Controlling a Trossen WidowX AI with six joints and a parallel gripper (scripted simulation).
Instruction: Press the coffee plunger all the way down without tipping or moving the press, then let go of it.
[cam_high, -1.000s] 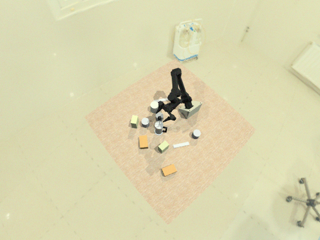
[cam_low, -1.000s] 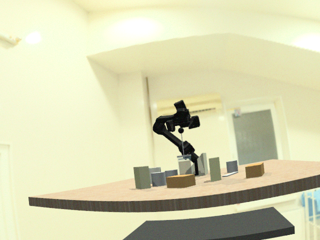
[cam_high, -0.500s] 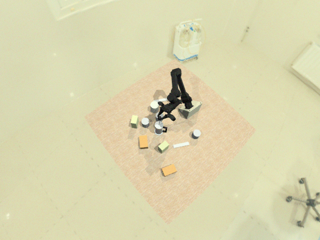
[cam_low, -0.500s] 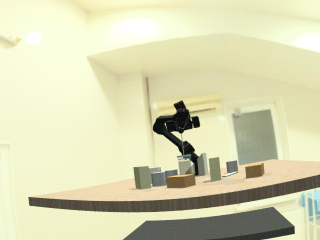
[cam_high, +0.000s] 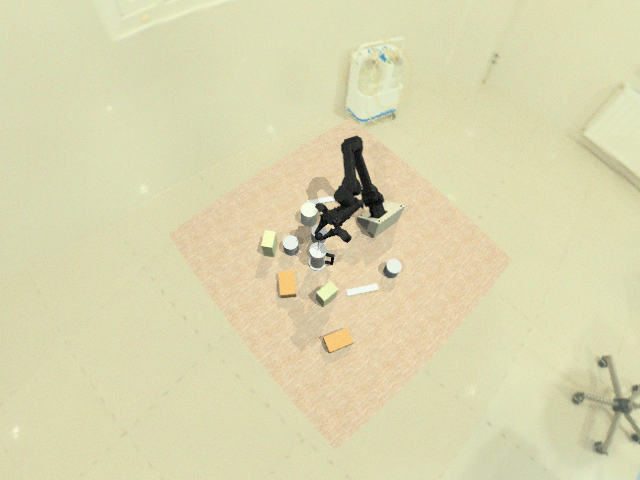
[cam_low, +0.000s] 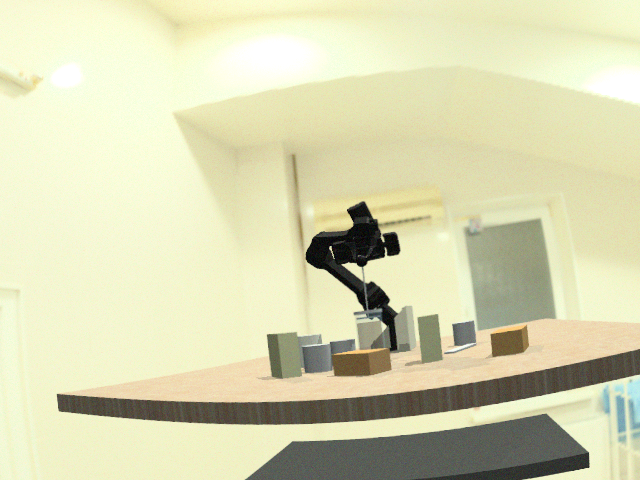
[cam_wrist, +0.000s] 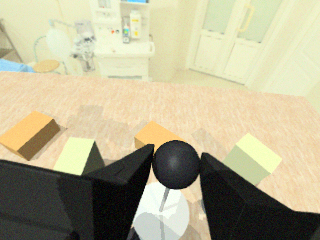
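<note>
Now: the coffee press 140 mm below my gripper tip, 20 mm behind it and 10 mm to the left of it.
</note>
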